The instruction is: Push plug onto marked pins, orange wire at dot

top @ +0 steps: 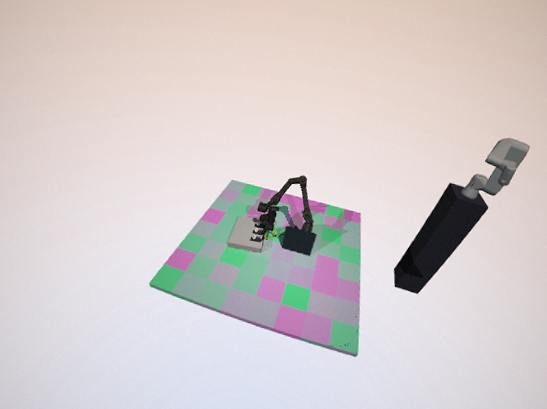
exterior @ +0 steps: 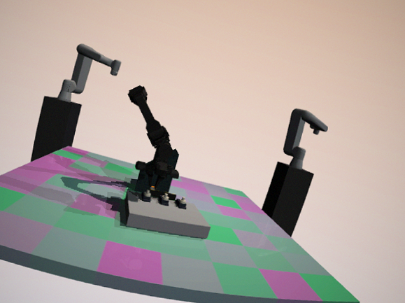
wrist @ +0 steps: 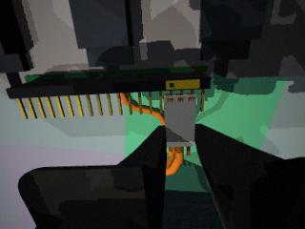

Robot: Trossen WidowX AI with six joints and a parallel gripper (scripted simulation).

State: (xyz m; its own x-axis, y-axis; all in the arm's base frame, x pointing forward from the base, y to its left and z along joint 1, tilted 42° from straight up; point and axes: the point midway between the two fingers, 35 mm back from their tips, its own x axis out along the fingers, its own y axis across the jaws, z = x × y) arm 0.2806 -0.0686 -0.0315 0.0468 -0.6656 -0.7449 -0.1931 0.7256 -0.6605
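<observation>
The yellow band is 3 cm ahead of my gripper tip. Round my gripper tip: pin strip: 2 cm ahead, 5 cm to the left, 1 cm below; grey holder: 18 cm ahead, 8 cm to the left, 5 cm below.
</observation>
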